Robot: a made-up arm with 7 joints. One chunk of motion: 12 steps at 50 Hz.
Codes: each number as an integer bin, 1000 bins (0 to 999) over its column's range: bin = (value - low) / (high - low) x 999, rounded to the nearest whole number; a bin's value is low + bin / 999 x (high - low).
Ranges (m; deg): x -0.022..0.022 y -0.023..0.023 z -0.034..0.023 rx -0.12..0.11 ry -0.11..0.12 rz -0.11..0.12
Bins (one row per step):
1: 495 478 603 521 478 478
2: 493 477 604 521 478 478
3: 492 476 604 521 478 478
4: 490 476 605 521 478 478
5: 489 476 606 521 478 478
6: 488 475 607 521 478 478
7: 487 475 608 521 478 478
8: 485 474 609 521 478 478
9: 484 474 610 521 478 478
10: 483 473 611 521 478 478
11: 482 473 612 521 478 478
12: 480 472 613 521 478 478
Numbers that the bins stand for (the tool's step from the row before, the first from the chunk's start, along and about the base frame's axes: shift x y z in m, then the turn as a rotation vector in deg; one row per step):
1: -0.00020 -0.00099 0.00041 0.000 0.000 0.000
2: -0.00029 -0.00104 0.00046 0.000 0.000 0.000
3: -0.00033 -0.00108 0.00046 0.000 0.000 0.000
4: -0.00042 -0.00108 0.00052 0.000 0.000 0.000
5: -0.00046 -0.00108 0.00058 0.000 0.000 0.000
6: -0.00051 -0.00113 0.00063 0.000 0.000 0.000
7: -0.00055 -0.00113 0.00069 0.000 0.000 0.000
8: -0.00064 -0.00117 0.00075 0.000 0.000 0.000
9: -0.00068 -0.00117 0.00080 0.000 0.000 0.000
10: -0.00073 -0.00122 0.00086 0.000 0.000 0.000
11: -0.00077 -0.00122 0.00092 0.000 0.000 0.000
12: -0.00086 -0.00127 0.00098 0.000 0.000 0.000

